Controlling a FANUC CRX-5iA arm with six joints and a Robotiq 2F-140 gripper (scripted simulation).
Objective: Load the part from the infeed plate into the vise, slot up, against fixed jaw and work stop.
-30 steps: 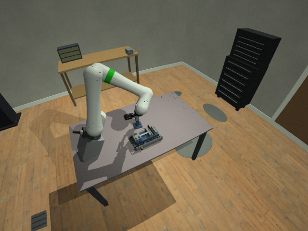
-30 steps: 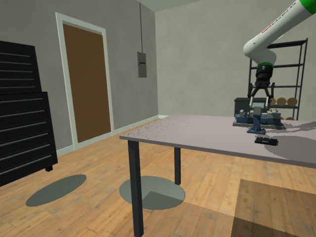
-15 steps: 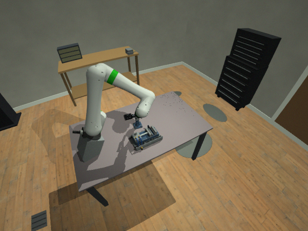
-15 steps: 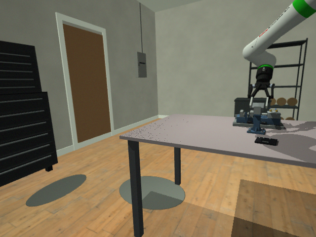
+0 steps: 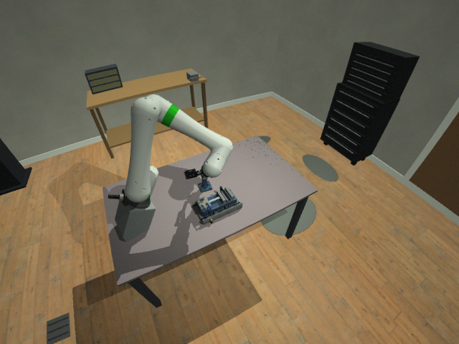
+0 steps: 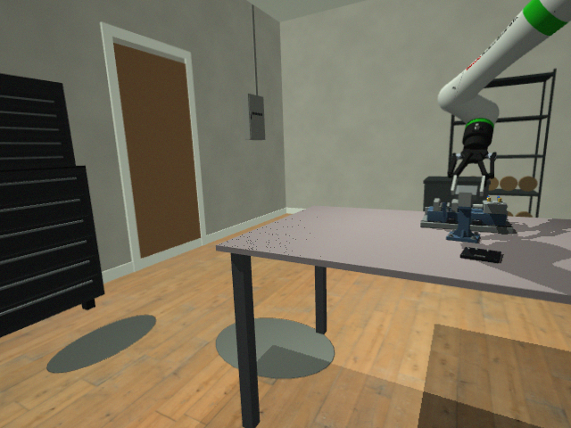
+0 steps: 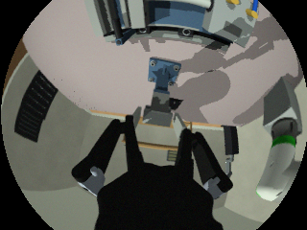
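Right now the part is 10 mm to the left of my hand and 20 mm below it. Round my hand: air cylinder (80 mm behind, 190 mm to the right, 100 mm below); vise (10 mm ahead, 190 mm to the right, 130 mm below); black infeed plate (50 mm behind, 200 mm to the left, 170 mm below).
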